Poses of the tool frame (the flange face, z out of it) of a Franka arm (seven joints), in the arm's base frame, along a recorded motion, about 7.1 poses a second.
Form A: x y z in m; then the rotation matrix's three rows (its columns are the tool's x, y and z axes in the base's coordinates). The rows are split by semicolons.
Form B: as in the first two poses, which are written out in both.
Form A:
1: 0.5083 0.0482 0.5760; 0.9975 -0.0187 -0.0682; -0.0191 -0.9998 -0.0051; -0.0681 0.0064 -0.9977
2: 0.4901 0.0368 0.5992; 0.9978 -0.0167 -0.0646; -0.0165 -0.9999 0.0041; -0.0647 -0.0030 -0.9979
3: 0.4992 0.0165 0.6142; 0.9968 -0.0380 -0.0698; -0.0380 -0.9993 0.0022; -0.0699 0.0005 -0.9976
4: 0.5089 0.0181 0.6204; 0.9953 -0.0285 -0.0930; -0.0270 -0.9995 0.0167; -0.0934 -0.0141 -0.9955
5: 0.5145 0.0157 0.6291; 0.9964 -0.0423 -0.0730; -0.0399 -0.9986 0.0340; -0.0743 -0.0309 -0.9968
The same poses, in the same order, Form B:
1: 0.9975 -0.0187 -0.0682 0.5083; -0.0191 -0.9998 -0.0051 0.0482; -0.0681 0.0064 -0.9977 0.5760; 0 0 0 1
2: 0.9978 -0.0167 -0.0646 0.4901; -0.0165 -0.9999 0.0041 0.0368; -0.0647 -0.0030 -0.9979 0.5992; 0 0 0 1
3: 0.9968 -0.0380 -0.0698 0.4992; -0.0380 -0.9993 0.0022 0.0165; -0.0699 0.0005 -0.9976 0.6142; 0 0 0 1
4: 0.9953 -0.0285 -0.0930 0.5089; -0.0270 -0.9995 0.0167 0.0181; -0.0934 -0.0141 -0.9955 0.6204; 0 0 0 1
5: 0.9964 -0.0423 -0.0730 0.5145; -0.0399 -0.9986 0.0340 0.0157; -0.0743 -0.0309 -0.9968 0.6291; 0 0 0 1
